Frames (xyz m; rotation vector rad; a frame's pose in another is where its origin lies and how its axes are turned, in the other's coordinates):
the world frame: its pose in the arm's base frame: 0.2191 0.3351 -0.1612 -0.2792 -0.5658 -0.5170
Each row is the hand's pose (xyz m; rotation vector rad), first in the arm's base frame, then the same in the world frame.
Working: the arm's base frame: its pose in the world frame: 0.0638 -0.4158 0.0967 0.2792 0.5658 0.5170

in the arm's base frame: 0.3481 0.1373 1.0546 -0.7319 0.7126 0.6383
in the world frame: 0.8668 -0.2312 0.8539 -0.4702 0.9302 1.4234
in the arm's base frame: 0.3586 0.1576 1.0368 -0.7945 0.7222 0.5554
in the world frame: 0.8563 -0.2066 0.8427 -0.5565 0.9296 1.3542
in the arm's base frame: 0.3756 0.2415 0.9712 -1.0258 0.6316 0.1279
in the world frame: 0.7985 -0.1200 0.8146 -0.8588 0.8153 0.9598
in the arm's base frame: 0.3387 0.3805 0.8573 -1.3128 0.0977 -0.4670
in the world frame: 0.6528 -0.0109 0.7921 -1.1072 0.2746 0.3559
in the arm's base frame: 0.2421 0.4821 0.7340 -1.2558 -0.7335 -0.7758
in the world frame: 0.4730 0.0360 0.7736 -0.9058 -0.4313 -0.0770
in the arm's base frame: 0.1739 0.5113 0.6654 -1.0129 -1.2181 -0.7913
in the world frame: 0.3731 0.0315 0.7590 -0.5885 -0.7915 -0.2274
